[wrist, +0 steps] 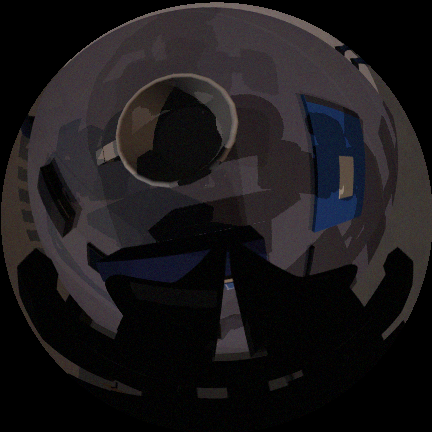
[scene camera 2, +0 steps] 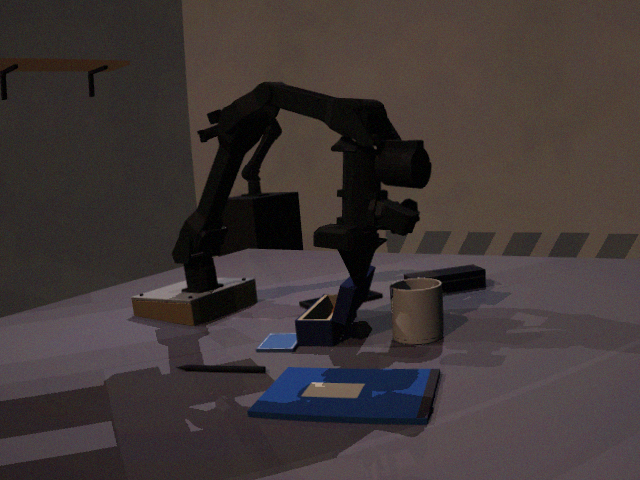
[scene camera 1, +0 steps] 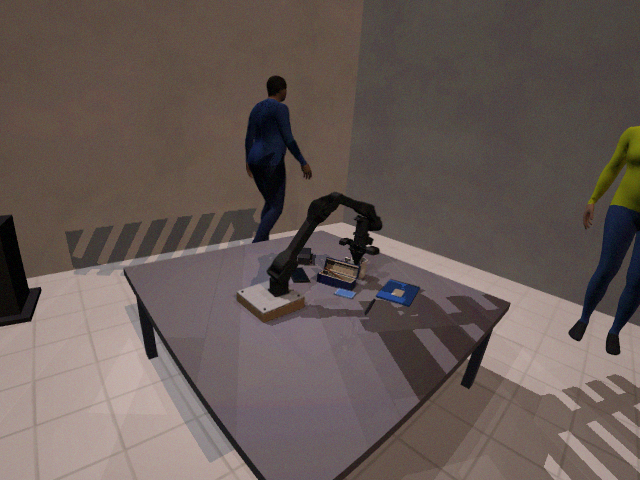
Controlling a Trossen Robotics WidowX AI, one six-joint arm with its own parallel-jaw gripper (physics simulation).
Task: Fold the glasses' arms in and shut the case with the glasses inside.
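Places are measured from the arm's base along level axes (x ahead, y right, z down), in centimetres.
Pixels of known places: gripper, fingertip midpoint: (wrist: 226, 245) (scene camera 2: 359, 285) (scene camera 1: 355, 264); arm's base at its link origin: (scene camera 2: 202, 288) (scene camera 1: 278, 291).
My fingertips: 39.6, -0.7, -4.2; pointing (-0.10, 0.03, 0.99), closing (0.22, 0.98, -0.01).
For each thing: its top centre in the pictures, then the offset to it from my fingertips, as dx, dy, dz. "*": a spot on its surface instead.
- blue glasses case at a spot on its surface: (scene camera 2: 315, 329) * -4.9, +5.3, +6.2
- tan cup at a spot on its surface: (wrist: 174, 128) * +7.5, -7.0, +8.2
- blue notebook at its top centre: (scene camera 2: 349, 390) (wrist: 346, 164) (scene camera 1: 399, 291) +11.9, +17.9, +8.2
- small blue card at its top centre: (scene camera 2: 280, 340) (scene camera 1: 345, 293) -11.0, +7.2, +8.5
- black pen at its top centre: (scene camera 2: 218, 365) (wrist: 308, 273) (scene camera 1: 370, 305) -9.7, +21.2, +8.1
- flat black box at its top centre: (scene camera 2: 444, 271) (wrist: 47, 201) (scene camera 1: 304, 252) -4.9, -34.3, +5.5
The blue glasses case (scene camera 1: 336, 277) (scene camera 2: 315, 329) stands open on the table beside the arm's base. Its lid (scene camera 2: 346, 301) (wrist: 160, 268) is raised steeply. The tan inside of the case shows in scene camera 1, but the glasses are too small to make out. My gripper (scene camera 1: 357, 259) (scene camera 2: 360, 285) (wrist: 226, 245) is shut, points straight down and has its fingertips at the top edge of the lid, on the lid's outer side. I see nothing between the fingers.
A tan cup (scene camera 1: 364, 268) (scene camera 2: 416, 310) (wrist: 174, 128) stands close behind the case. A blue notebook (scene camera 1: 398, 291) (scene camera 2: 366, 395) (wrist: 334, 160), a small blue card (scene camera 1: 345, 293) (scene camera 2: 278, 341) and a black pen (scene camera 1: 370, 306) (scene camera 2: 222, 369) lie in front. A flat black box (scene camera 2: 447, 276) lies farther back. A person (scene camera 1: 270, 152) walks beyond the table.
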